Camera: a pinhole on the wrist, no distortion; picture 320 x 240 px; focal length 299.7 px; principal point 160.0 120.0 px. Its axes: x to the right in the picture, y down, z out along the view. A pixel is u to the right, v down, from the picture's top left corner.
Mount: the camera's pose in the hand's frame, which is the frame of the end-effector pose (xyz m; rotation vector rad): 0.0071 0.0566 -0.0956 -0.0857 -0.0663 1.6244
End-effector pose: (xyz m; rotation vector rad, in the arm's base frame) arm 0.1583 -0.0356 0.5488 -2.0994 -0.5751 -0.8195
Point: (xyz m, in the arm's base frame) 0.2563 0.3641 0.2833
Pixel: 111 136
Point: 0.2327 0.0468 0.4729
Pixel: 130 93
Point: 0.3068 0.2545 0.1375
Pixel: 200 173
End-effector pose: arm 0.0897 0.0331 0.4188 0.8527 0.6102 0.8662
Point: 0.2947 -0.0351 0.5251
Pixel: 86 69
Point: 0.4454 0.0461 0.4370
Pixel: outside the picture
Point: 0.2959 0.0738 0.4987
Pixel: outside the picture
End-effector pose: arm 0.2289 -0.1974 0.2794 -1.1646 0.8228 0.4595
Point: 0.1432 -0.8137 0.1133
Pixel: behind the camera
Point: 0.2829 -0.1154 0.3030
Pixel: 30 96
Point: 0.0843 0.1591 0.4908
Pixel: outside the picture
